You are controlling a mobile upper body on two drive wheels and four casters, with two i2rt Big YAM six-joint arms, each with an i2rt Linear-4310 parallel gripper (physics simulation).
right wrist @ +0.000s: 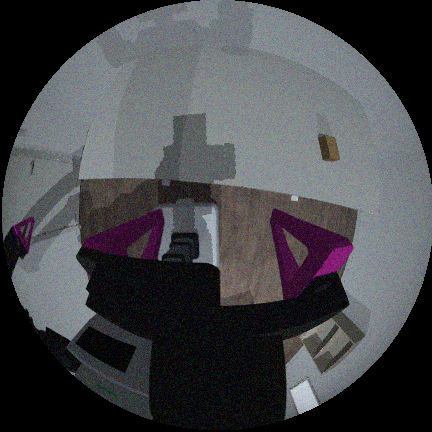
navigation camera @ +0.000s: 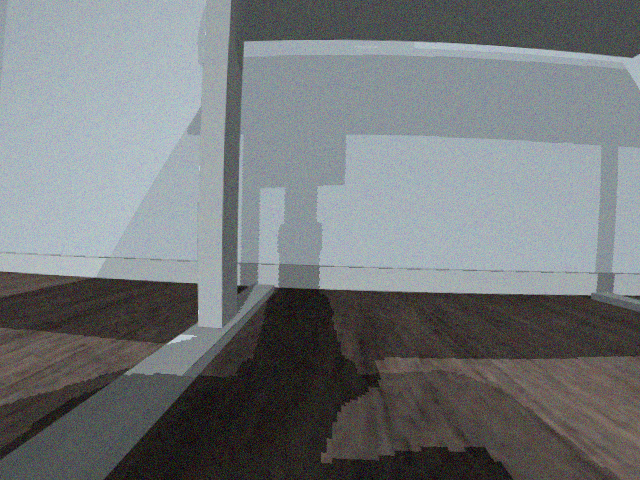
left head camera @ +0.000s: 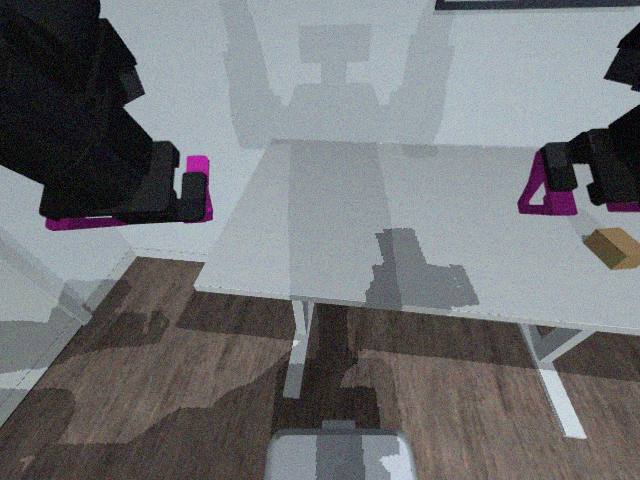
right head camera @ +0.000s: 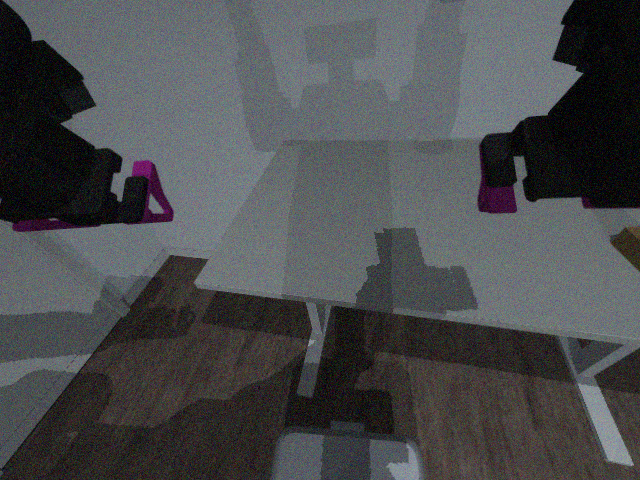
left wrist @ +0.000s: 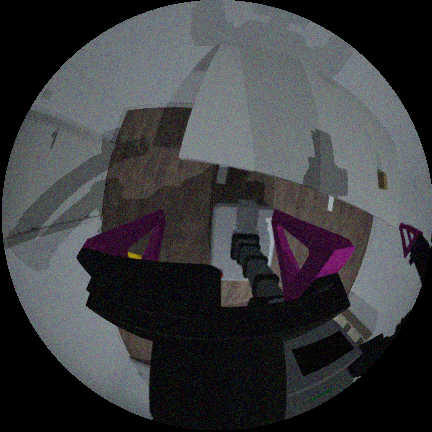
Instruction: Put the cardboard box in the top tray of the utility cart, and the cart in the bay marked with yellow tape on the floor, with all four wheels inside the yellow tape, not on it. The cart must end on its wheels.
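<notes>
The cardboard box [left head camera: 615, 250] [right head camera: 629, 246] [left wrist: 382, 179] [right wrist: 329, 148] is small and brown and lies on the white table [left head camera: 248, 237] [right head camera: 248, 253] [left wrist: 215, 130] [right wrist: 275, 120]; it is at the right edge of both head views. My left gripper [left head camera: 129, 219] [right head camera: 93, 221] [left wrist: 217, 215] is open and empty, far to the left of the box. My right gripper [left head camera: 573, 207] [right head camera: 547, 205] [right wrist: 216, 214] is open and empty, above the table and left of the box in the right head view. A bit of yellow tape [left wrist: 134, 255] shows through a left finger. I cannot make out the utility cart in these views.
The table's front edge crosses in front of my base [left head camera: 292, 457] [right head camera: 299, 457]. A table leg [navigation camera: 211, 180] stands close, left of centre in the navigation view, with its foot [navigation camera: 67, 428] running toward me. A shelf unit [right wrist: 354, 325] shows at lower right. Walls stand behind and left.
</notes>
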